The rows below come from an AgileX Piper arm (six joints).
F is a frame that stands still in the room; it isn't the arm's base.
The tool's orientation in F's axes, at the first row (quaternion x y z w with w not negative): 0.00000, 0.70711, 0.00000, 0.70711
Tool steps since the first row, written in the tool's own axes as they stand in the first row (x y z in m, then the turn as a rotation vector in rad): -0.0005, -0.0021, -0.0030, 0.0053, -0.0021, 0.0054; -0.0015, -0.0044, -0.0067, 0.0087, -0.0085, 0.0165; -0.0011, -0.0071, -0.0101, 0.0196, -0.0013, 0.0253; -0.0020, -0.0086, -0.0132, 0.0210, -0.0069, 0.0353; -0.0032, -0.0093, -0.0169, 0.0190, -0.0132, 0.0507; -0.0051, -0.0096, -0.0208, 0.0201, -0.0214, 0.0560; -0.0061, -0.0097, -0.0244, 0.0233, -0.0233, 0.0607
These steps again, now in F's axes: -0.0030, -0.0021, 0.0005, 0.0054, -0.0021, -0.0053; -0.0067, -0.0044, 0.0015, 0.0165, -0.0085, -0.0087; -0.0101, -0.0071, 0.0011, 0.0253, -0.0013, -0.0196; -0.0132, -0.0086, 0.0020, 0.0353, -0.0069, -0.0210; -0.0169, -0.0093, 0.0032, 0.0507, -0.0132, -0.0190; -0.0208, -0.0096, 0.0051, 0.0560, -0.0214, -0.0201; -0.0244, -0.0097, 0.0061, 0.0607, -0.0233, -0.0233
